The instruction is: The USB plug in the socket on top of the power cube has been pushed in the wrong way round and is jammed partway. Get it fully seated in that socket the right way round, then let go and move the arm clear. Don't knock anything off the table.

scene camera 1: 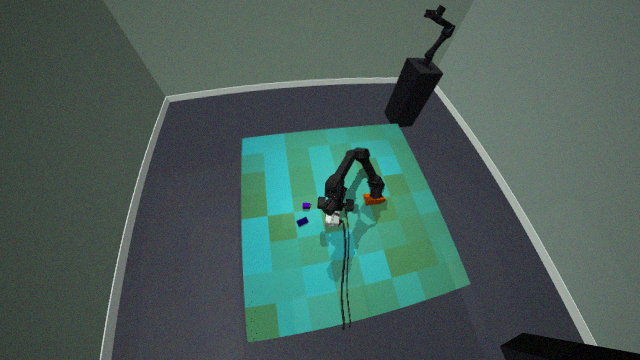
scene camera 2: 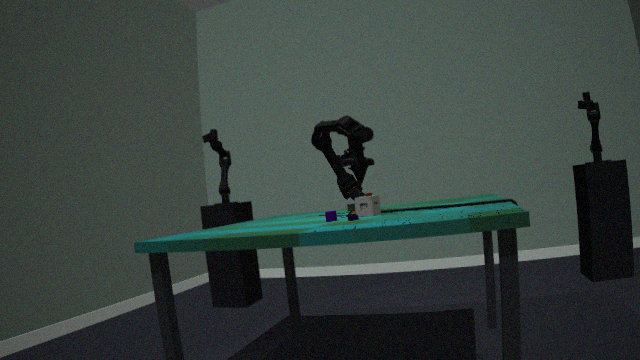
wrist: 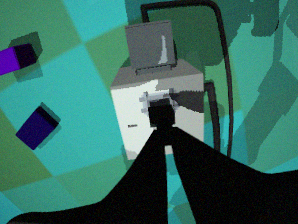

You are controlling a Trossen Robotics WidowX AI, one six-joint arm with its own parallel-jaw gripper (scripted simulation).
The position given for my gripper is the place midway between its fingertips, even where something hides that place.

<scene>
My gripper [scene camera 2: 360, 183] carries a dark USB plug [wrist: 161, 114]. I also see a dark blue block [wrist: 37, 127] and a white power cube [wrist: 135, 129].
My gripper shows as well in the wrist view [wrist: 165, 135].
</scene>
